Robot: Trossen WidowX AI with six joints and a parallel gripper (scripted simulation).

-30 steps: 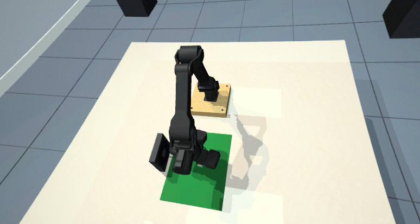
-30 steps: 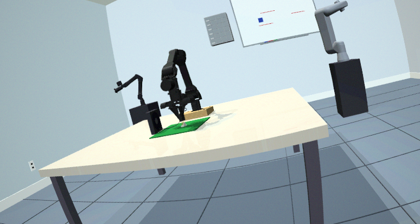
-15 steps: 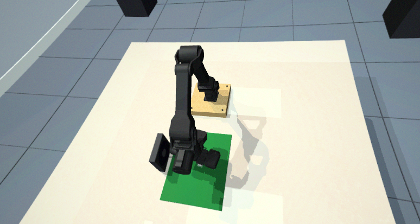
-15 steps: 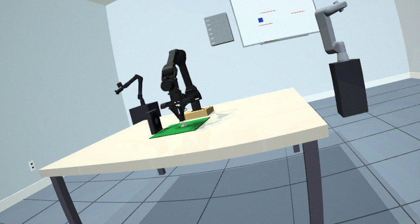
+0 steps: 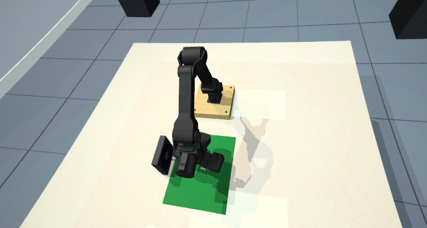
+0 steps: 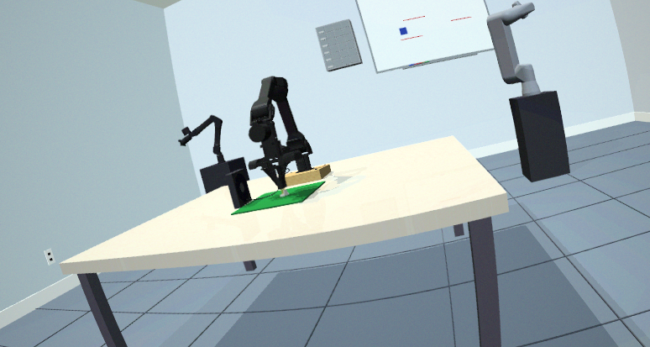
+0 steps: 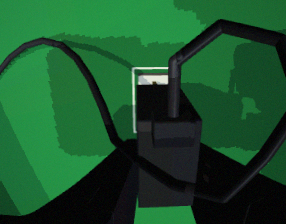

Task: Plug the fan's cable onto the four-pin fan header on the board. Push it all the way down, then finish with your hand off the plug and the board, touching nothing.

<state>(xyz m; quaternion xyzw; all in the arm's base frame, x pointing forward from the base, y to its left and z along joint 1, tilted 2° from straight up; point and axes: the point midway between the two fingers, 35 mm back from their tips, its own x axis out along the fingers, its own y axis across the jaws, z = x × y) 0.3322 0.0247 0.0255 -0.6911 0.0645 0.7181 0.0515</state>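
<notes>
Right now my gripper tip is 10 mm past the white four-pin fan header and 40 mm above it. From my gripper tip the other things lie so: green board (10 mm to the right, 50 mm below); then black plug (10 mm behind, 10 mm above); then black fan (150 mm to the right, 20 mm above).
</notes>
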